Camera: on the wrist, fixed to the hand. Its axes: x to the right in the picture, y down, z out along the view.
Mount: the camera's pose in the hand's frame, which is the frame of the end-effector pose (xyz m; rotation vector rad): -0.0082 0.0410 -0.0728 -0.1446 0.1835 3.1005
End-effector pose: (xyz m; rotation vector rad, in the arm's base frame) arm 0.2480 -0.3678 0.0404 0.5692 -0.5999 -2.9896
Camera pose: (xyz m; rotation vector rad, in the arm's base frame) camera 0.2806 -0.4314 -0.0036 -0.2695 -0.2819 0.0122
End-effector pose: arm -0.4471 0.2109 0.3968 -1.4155 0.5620 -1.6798
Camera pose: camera -0.5033 0.1826 0.3413 0.5360 1.4247 0.8869
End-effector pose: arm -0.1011 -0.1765 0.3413 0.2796 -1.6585 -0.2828
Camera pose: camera -0.0285 -0.1367 0.3553 -2.1186 -0.2546 1.7683
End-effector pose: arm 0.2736 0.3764 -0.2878 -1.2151 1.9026 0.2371
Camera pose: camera 0.2015 0.3624 -0.2471 -2.0757 -1.4801 -1.2295
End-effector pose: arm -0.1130 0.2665 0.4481 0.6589 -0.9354 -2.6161
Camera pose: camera -0.0646 0.2011 0.4276 -0.5573 -0.3727 0.2574
